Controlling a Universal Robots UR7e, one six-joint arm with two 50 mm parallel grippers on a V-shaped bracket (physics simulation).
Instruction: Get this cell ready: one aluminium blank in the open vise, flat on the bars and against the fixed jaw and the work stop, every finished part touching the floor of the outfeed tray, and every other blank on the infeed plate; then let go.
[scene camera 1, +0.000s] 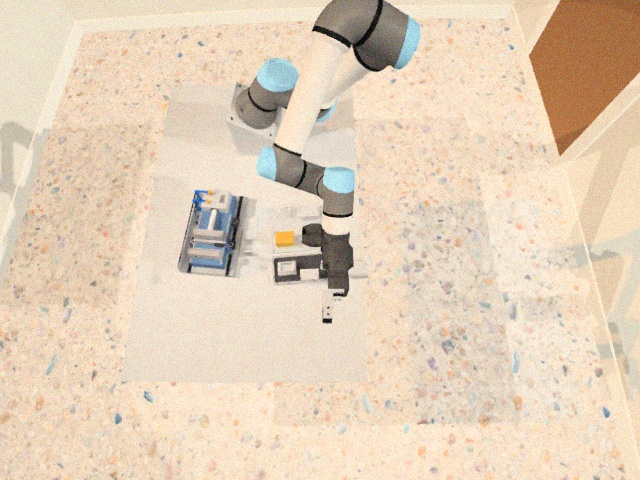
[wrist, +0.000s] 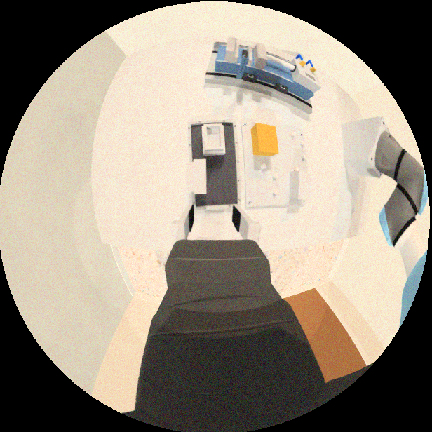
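Seen in the pictures: arm's base at its link origin: (scene camera 1: 255, 110).
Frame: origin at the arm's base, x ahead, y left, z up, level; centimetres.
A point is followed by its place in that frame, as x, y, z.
The blue vise (scene camera 1: 211, 238) @[47.4, -5.0, -8.5] (wrist: 265, 67) has two pale jaws with a narrow gap; I cannot make out a blank in it. The dark-floored outfeed tray (scene camera 1: 301, 260) @[47.7, 25.4, -15.1] (wrist: 220, 186) holds a pale part with a square pocket (scene camera 1: 286, 267) @[51.7, 21.2, -13.0] (wrist: 213, 139). A plain pale block (scene camera 1: 309, 274) @[53.3, 29.5, -10.8] (wrist: 199, 176) overlaps the tray's long side wall; its tilt is unclear. An orange block (scene camera 1: 284, 238) @[42.2, 18.7, -11.4] (wrist: 264, 139) stands on the white infeed plate (wrist: 260, 196). My gripper (scene camera 1: 327, 316) (wrist: 213, 219) is open and empty, above and beyond the tray's near end in the wrist view.
The arm and black gripper body (scene camera 1: 337, 253) @[56.9, 38.7, 24.1] hang over the right end of tray and plate. Small pegs (wrist: 274, 177) rise from the infeed plate. Blue hooked nozzles with orange bases (scene camera 1: 200, 198) @[32.9, -13.7, -9.8] (wrist: 306, 61) stand at the vise's end. The robot base (scene camera 1: 253, 134) @[8.8, 1.1, -2.0] (wrist: 361, 145) is behind the plate.
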